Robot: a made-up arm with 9 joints. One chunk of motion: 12 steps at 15 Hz.
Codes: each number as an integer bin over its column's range. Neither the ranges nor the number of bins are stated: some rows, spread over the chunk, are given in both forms.
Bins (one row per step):
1: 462 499 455 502 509 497
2: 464 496 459 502 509 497
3: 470 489 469 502 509 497
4: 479 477 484 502 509 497
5: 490 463 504 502 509 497
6: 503 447 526 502 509 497
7: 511 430 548 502 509 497
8: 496 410 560 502 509 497
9: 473 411 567 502 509 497
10: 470 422 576 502 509 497
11: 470 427 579 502 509 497
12: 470 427 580 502 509 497
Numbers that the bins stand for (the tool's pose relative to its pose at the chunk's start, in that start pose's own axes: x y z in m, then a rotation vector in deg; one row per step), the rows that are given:
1: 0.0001 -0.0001 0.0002 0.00 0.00 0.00
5: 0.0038 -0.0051 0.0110 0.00 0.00 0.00
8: 0.0045 -0.0125 0.0233 0.00 0.00 0.00
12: 0.0012 -0.0102 0.0277 0.00 0.00 0.00
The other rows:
2: 0.0004 -0.0005 0.0011 0.00 0.00 0.00
3: 0.0012 -0.0015 0.0033 0.00 0.00 0.00
4: 0.0023 -0.0032 0.0066 0.00 0.00 0.00
6: 0.0055 -0.0074 0.0158 0.00 0.00 0.00
7: 0.0065 -0.0097 0.0207 0.00 0.00 0.00
9: 0.0016 -0.0124 0.0249 0.00 0.00 0.00
10: 0.0012 -0.0109 0.0268 0.00 0.00 0.00
11: 0.0012 -0.0102 0.0275 0.00 0.00 0.00

